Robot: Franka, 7 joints.
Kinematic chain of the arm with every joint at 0, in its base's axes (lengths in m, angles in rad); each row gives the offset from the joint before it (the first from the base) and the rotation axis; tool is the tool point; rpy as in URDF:
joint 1: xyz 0 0 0.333 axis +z
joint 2: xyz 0 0 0 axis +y
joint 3: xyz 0 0 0.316 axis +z
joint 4: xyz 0.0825 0 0 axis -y
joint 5: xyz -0.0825 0 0.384 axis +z
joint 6: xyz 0 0 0 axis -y
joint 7: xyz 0.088 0 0 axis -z
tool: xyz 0 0 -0.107 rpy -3.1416 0 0
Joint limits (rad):
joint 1: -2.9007..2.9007
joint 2: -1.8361..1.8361
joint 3: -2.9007..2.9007
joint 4: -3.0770..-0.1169
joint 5: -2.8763..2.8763
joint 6: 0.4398..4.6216
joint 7: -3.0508..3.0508
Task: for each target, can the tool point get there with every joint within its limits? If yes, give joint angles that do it. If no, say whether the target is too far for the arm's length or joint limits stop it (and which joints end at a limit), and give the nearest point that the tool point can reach.
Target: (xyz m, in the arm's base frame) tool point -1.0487 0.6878 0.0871
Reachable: no: too far | nearest point -0.7040 0.4617 0.1679 | short by 0.420 m
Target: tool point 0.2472 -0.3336 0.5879
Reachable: yes | joints -1.6637 -0.7535 0.5500 -2.4774 -0.8393 2.7202 -0.0432
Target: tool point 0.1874 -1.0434 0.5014
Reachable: no: too far | nearest point 0.1498 -0.8339 0.4676 | short by 0.215 m
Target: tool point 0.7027 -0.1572 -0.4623
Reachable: no: too far | nearest point 0.5710 -0.1277 -0.2667 | short by 0.238 m
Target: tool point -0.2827 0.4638 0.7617
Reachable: yes | joints -0.2803 -1.4618 0.5459 -1.3859 1.2647 1.3909 -0.4515
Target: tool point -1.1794 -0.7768 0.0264
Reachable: no: too far | nearest point -0.7001 -0.4611 0.1510 | short by 0.587 m
